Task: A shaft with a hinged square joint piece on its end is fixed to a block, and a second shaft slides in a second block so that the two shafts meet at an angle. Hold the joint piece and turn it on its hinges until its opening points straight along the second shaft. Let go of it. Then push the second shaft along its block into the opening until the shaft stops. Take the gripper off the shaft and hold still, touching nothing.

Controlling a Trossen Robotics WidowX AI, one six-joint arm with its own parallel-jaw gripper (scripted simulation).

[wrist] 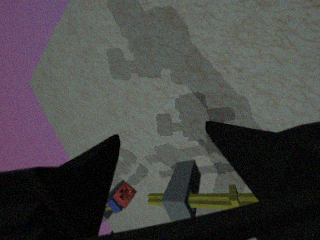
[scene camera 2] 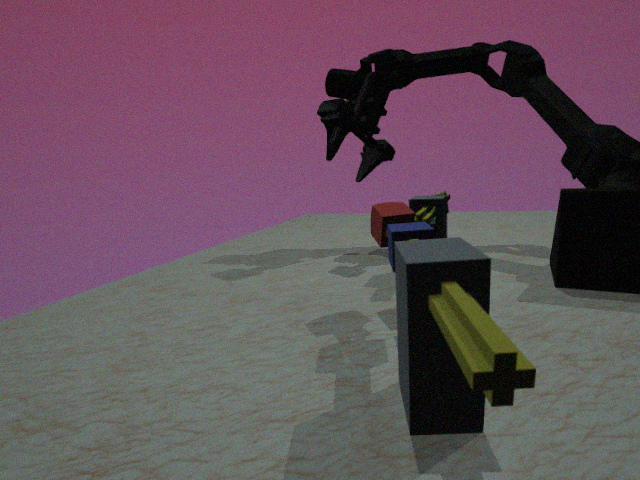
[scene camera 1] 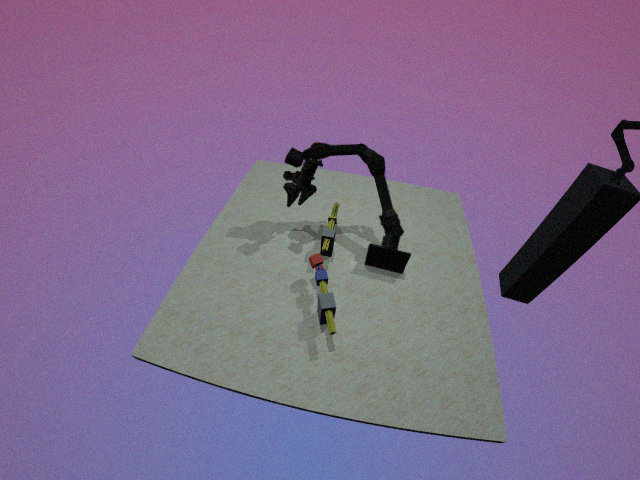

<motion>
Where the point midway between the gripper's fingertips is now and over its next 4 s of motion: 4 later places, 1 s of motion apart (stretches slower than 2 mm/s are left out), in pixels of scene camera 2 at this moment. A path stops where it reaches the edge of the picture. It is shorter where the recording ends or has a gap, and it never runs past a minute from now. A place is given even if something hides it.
My gripper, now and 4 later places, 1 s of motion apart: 343, 171; 386, 151; 385, 162; 388, 228; 390, 250
</motion>
